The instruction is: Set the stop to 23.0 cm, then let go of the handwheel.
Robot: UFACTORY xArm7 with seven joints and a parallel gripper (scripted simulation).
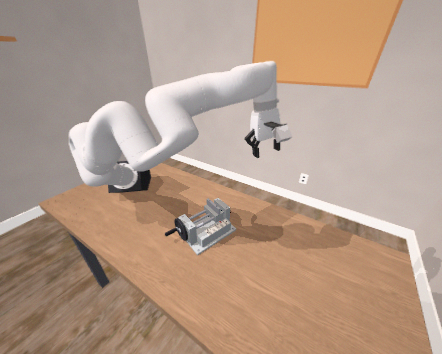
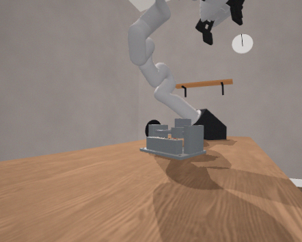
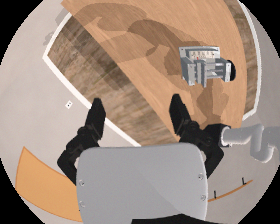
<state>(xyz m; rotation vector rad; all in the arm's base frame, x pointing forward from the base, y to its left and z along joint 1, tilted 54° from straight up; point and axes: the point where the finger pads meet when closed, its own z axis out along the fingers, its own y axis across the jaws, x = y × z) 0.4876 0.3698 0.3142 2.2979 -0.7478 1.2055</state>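
Now: hand 31 cm past the handwheel, 22 cm to the left of it and 28 cm above it. Also, from my hand: sliding stop block: 18 cm behind, 10 cm to the right, 25 cm below.
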